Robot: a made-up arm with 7 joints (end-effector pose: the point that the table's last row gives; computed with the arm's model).
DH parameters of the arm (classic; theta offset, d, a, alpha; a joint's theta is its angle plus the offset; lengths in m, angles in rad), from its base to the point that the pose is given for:
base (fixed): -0.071 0 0 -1.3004
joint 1: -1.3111 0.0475 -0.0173 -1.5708
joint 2: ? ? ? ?
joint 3: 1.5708 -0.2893 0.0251 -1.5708
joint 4: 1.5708 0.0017 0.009 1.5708
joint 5: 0 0.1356 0 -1.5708
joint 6: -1.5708 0 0.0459 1.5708
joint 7: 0 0 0 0
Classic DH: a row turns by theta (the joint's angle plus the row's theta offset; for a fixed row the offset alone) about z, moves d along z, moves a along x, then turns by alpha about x.
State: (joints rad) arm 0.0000 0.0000 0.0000 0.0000 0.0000 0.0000 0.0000
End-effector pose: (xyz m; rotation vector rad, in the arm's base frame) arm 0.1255 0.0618 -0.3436 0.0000 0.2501 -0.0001
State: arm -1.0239 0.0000 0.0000 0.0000 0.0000 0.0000 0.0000
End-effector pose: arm 0.3607 -0.0275 -0.0823 -0.0346 -0.7358 -0.2752
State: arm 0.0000 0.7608 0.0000 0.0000 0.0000 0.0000 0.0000
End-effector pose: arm 0.1478 0.2643 -0.2563 0.7568 0.2378 -0.0953
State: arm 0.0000 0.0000 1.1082 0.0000 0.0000 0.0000 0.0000
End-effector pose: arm 0.0132 0.2458 -0.3149 0.1385 0.2239 1.1020
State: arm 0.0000 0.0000 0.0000 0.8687 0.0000 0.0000 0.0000
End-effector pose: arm 0.0230 0.0618 -0.4571 0.0001 1.1188 -0.0001
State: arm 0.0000 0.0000 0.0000 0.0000 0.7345 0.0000 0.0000
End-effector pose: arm 0.1255 0.0618 -0.3436 0.7306 0.2386 -0.0920
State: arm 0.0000 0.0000 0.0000 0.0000 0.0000 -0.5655 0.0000
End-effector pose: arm 0.1247 0.0618 -0.3180 0.0000 -0.3154 -0.0001
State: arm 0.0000 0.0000 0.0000 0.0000 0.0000 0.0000 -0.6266
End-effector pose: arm 0.1255 0.0618 -0.3436 -0.0783 0.2418 -0.6234
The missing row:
joint 2: 1.2915 0 -0.0097 1.5708
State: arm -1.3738 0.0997 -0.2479 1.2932 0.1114 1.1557 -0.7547
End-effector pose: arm 0.4256 -0.0015 -0.1859 0.1672 1.4587 -0.5760
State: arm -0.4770 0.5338 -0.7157 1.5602 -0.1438 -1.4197 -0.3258
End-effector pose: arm 0.1630 0.2281 -0.3690 0.6081 0.1494 -0.9007
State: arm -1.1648 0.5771 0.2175 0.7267 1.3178 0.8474 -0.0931
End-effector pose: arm 0.4032 0.2400 -0.0725 1.2771 0.6413 0.9821
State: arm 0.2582 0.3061 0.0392 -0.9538 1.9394 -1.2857 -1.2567
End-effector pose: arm 0.0225 0.0896 -0.2237 -2.6534 -0.4514 1.4239
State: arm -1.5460 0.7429 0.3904 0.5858 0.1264 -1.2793 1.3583
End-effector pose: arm 0.3407 0.2120 0.1365 -0.8766 -2.1605 0.9953
